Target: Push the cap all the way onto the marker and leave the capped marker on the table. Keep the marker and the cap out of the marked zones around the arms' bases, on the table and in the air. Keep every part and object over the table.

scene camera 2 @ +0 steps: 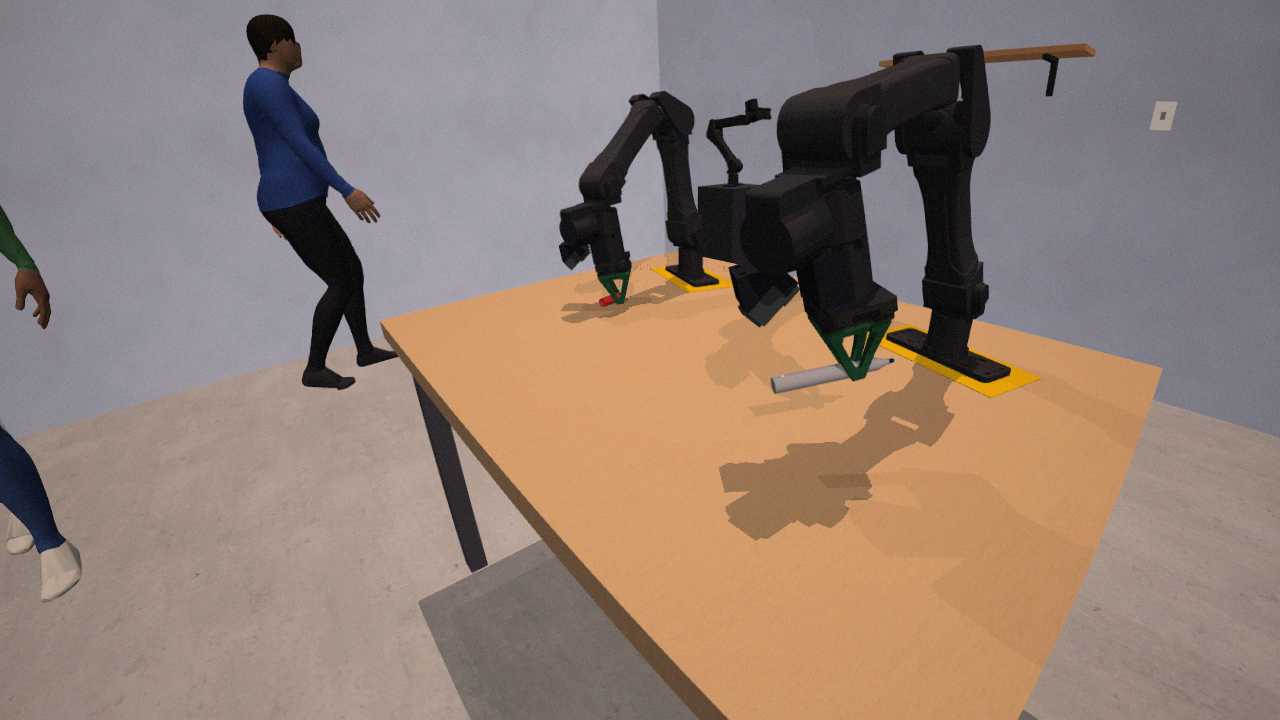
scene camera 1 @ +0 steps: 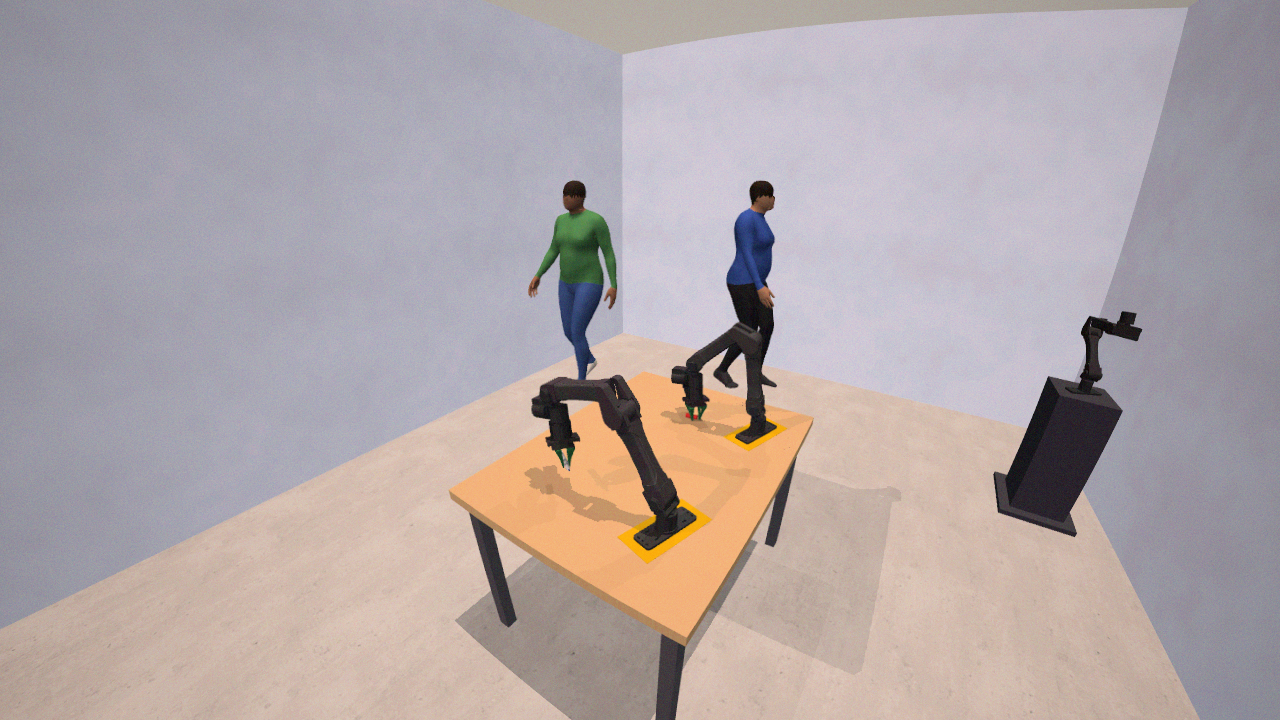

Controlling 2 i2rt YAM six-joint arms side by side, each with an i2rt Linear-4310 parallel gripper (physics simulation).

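Frame: origin at the left arm's base, x right, y up, z back, level; metres.
Seen in the pictures: left gripper, fingertip midpoint: (scene camera 2: 854, 375) (scene camera 1: 566, 466); right gripper, fingertip midpoint: (scene camera 2: 621, 301) (scene camera 1: 695, 420); left arm's base, link origin: (scene camera 2: 943, 355) (scene camera 1: 665, 528); right arm's base, link origin: (scene camera 2: 690, 276) (scene camera 1: 756, 432).
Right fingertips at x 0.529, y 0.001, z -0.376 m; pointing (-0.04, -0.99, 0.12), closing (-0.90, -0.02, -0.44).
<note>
Pixels of each thing's top centre, then the offset from my right fingertips to it. Level surfaces: height alone.
- grey marker, top centre: (scene camera 2: 836, 360) (scene camera 1: 564, 457) dx -0.646, dy +0.112, dz +0.021 m
- table, surface height: dy -0.001 m
- red cap, top centre: (scene camera 2: 609, 295) dx +0.002, dy +0.017, dz -0.026 m
The grey marker (scene camera 2: 810, 377) (scene camera 1: 566, 465) is held level above the table (scene camera 2: 554, 394) (scene camera 1: 501, 488). Its dark blue tip points right in scene camera 2. My left gripper (scene camera 2: 856, 374) (scene camera 1: 564, 460) is shut on the marker's barrel. The red cap (scene camera 2: 607, 301) (scene camera 1: 690, 415) lies low at the far part of the table, apart from the marker. My right gripper (scene camera 2: 619, 300) (scene camera 1: 696, 417) is down at the cap, its fingers narrowed to a small gap around it. They do not visibly grip it, and they hide part of the cap.
Yellow marked zones surround the left arm's base (scene camera 1: 635, 548) (scene camera 2: 993, 388) and the right arm's base (scene camera 1: 745, 445) (scene camera 2: 693, 286). Two people, in green (scene camera 1: 581, 246) and blue (scene camera 1: 751, 246), stand beyond the table. A dark pedestal (scene camera 1: 1065, 456) with a small arm stands apart at the right.
</note>
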